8 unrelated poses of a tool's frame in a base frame.
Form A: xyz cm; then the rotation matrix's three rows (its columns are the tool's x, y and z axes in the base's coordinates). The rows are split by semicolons.
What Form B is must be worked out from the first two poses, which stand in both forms.
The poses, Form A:
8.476 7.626 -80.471; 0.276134 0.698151 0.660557; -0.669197 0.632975 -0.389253; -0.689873 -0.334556 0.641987
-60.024 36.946 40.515; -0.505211 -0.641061 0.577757; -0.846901 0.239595 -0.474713; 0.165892 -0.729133 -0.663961
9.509 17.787 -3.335; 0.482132 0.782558 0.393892; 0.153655 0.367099 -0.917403; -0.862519 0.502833 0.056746
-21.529 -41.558 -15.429; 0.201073 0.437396 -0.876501; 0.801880 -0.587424 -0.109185; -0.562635 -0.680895 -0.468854
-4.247 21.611 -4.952; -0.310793 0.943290 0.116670; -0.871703 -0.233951 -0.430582; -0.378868 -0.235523 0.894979
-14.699 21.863 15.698; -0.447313 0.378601 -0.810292; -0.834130 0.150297 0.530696; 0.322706 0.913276 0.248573
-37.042 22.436 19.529; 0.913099 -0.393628 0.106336; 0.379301 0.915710 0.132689; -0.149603 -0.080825 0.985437
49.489 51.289 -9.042; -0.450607 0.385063 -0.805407; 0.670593 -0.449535 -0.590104; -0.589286 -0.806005 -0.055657
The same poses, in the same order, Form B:
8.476 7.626 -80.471 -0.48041 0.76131 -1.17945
-60.024 36.946 40.515 -2.30945 -0.16666 -2.10867
9.509 17.787 -3.335 1.45842 1.04023 0.30852
-21.529 -41.558 -15.429 -2.17382 0.59757 1.32511
-4.247 21.611 -4.952 -0.25733 0.38857 -1.91328
-14.699 21.863 15.698 1.30506 -0.32859 -2.06303
-37.042 22.436 19.529 -0.08184 0.15017 0.39371
49.489 51.289 -9.042 -1.63974 0.63017 2.16245

